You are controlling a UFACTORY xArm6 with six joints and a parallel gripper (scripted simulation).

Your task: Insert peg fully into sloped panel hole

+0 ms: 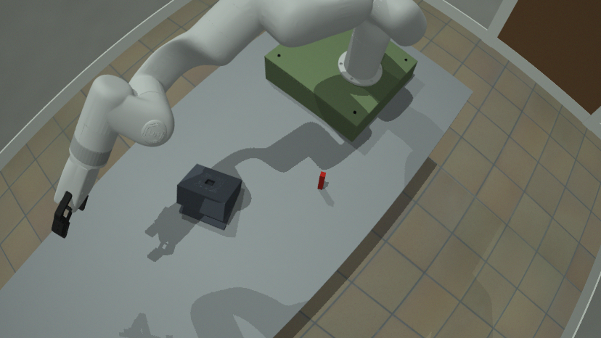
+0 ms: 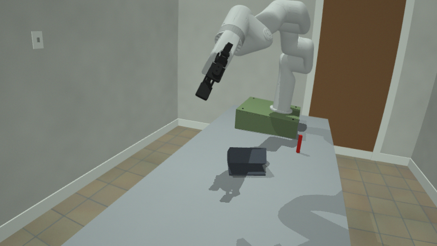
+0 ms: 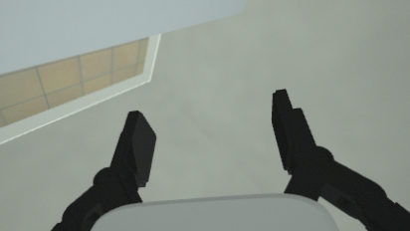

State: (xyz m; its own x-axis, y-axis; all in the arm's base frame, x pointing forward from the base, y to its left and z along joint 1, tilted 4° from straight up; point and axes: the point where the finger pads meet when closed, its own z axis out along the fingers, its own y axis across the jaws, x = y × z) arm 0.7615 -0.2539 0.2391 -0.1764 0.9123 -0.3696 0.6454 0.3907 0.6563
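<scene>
The red peg lies 44 cm behind my hand, 31 cm to the left of it and 30 cm below it.
</scene>
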